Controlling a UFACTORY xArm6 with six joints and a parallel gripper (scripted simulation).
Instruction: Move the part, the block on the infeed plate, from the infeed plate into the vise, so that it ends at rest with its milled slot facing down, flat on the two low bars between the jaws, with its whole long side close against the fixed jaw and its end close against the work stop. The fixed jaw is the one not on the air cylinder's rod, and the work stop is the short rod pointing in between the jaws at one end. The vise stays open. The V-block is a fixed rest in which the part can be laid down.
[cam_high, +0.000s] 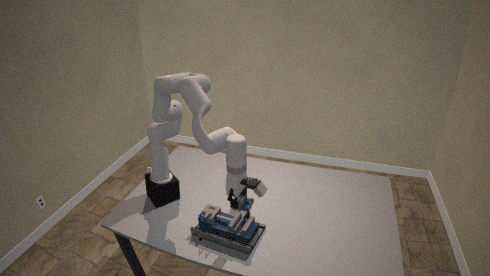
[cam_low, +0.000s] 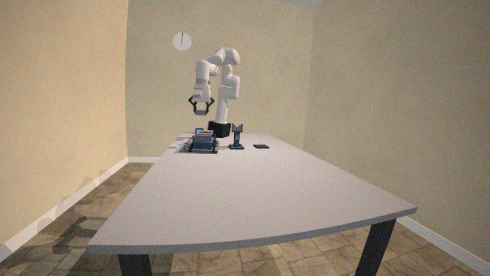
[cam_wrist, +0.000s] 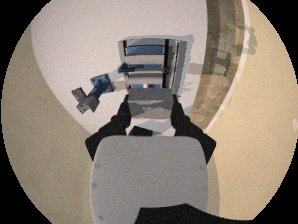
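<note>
Now: hand 20 cm above the vise, 6 cm past it and 3 cm to the right of it. The rest, counted from my hand: part (2 cm below); dark infeed plate (43 cm to the left, 23 cm below, 6 cm behind).
</note>
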